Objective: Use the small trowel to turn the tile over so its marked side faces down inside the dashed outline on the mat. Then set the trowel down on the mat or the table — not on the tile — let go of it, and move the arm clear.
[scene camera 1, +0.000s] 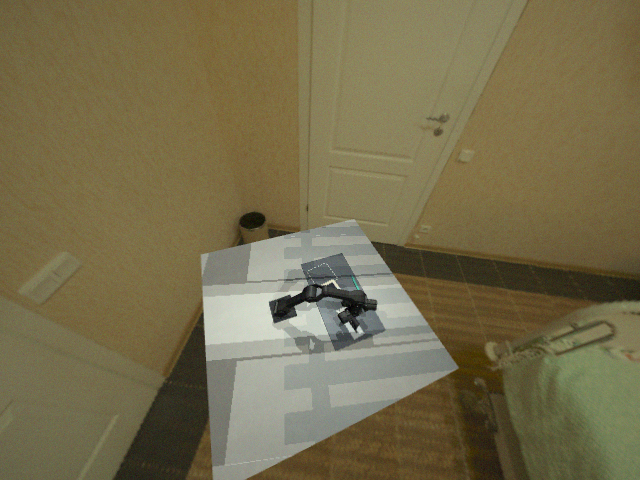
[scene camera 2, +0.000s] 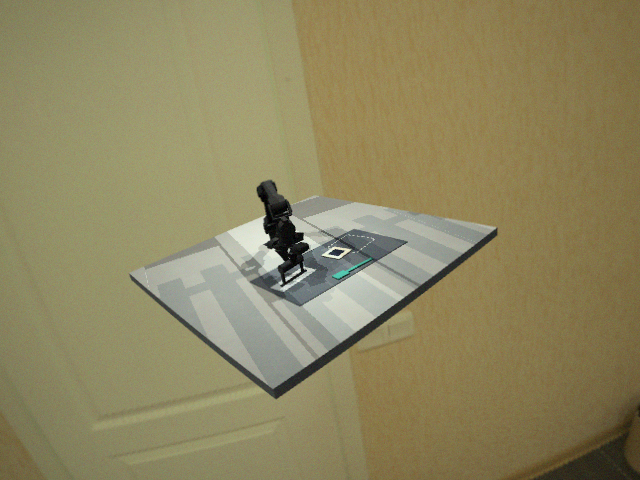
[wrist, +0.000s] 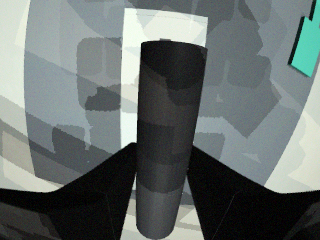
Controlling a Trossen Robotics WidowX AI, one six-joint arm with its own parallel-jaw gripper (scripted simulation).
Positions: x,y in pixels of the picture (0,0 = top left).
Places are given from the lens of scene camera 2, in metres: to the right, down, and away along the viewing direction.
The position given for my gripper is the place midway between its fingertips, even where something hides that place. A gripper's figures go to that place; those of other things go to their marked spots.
my gripper (scene camera 2: 291,264): -0.12, 0.10, 1.70
dark mat (scene camera 2: 319,281): 0.00, 0.16, 1.67
